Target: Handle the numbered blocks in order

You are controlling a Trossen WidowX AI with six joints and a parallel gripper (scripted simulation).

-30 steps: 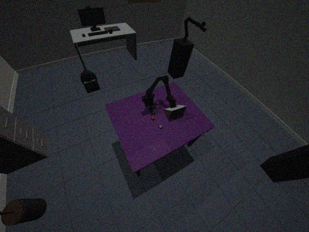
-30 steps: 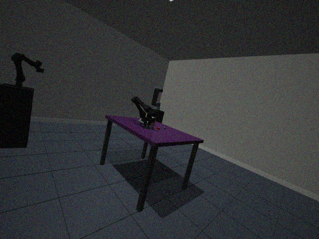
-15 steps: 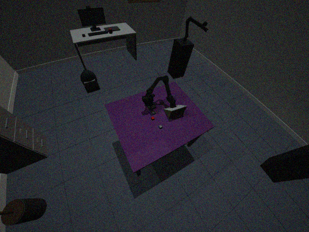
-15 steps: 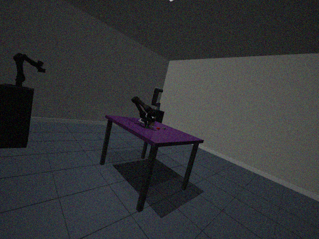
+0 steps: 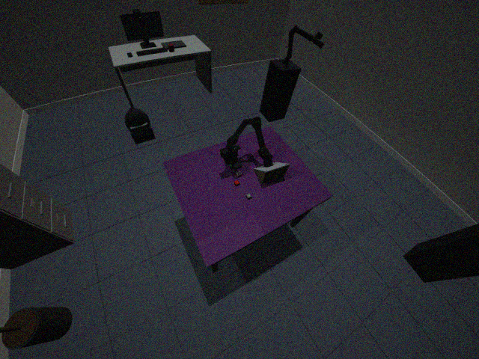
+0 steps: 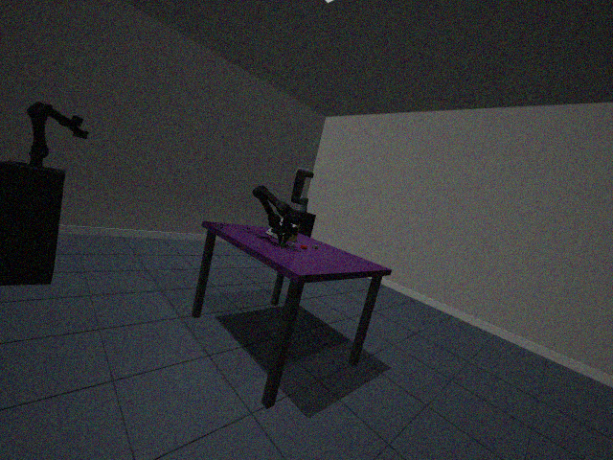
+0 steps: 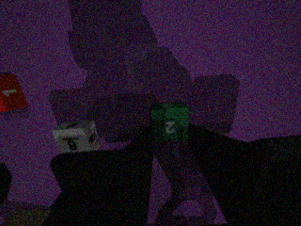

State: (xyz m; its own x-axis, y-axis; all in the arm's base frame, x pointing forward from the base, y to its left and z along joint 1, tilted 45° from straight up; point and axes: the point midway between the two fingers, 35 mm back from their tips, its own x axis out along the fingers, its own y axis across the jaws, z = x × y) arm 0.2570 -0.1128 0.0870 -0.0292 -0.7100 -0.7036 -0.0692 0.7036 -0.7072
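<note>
My gripper tip is 31 cm to the right of the grey block and 1 cm short of it. From my gripper tip the other things lie so: green block 1 cm ahead; red block 17 cm to the left, 4 cm ahead; white block 10 cm to the left, 1 cm behind.
</note>
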